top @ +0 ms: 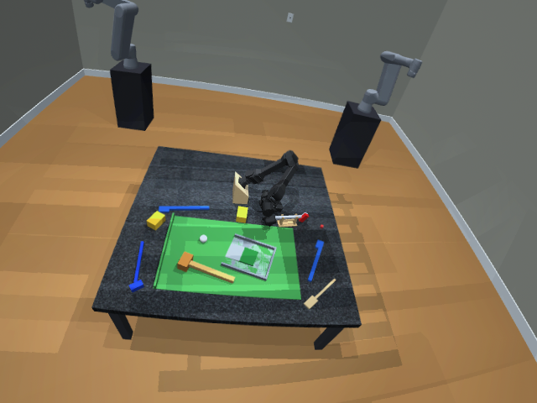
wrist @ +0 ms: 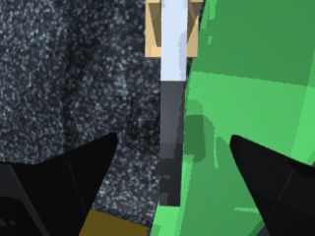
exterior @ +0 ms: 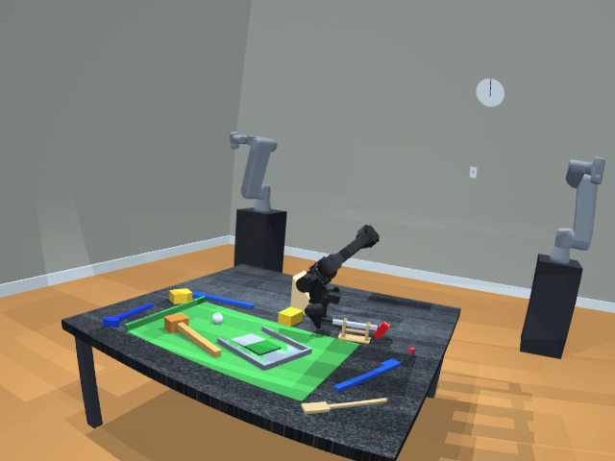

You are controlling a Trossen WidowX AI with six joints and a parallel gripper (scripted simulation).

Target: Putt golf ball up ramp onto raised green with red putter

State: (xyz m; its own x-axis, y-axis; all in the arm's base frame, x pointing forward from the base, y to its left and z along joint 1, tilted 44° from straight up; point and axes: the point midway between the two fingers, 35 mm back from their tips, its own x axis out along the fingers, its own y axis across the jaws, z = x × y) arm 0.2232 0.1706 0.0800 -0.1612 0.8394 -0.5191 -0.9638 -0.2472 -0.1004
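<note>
The red putter lies 3 cm behind my gripper tip, 11 cm to the left of it and 1 cm above it. Also, from my gripper tip: wooden rack (3 cm behind, 13 cm to the left, 1 cm below); white golf ball (19 cm ahead, 36 cm to the right, 2 cm below); red cube (4 cm behind, 36 cm to the left, 4 cm below).
</note>
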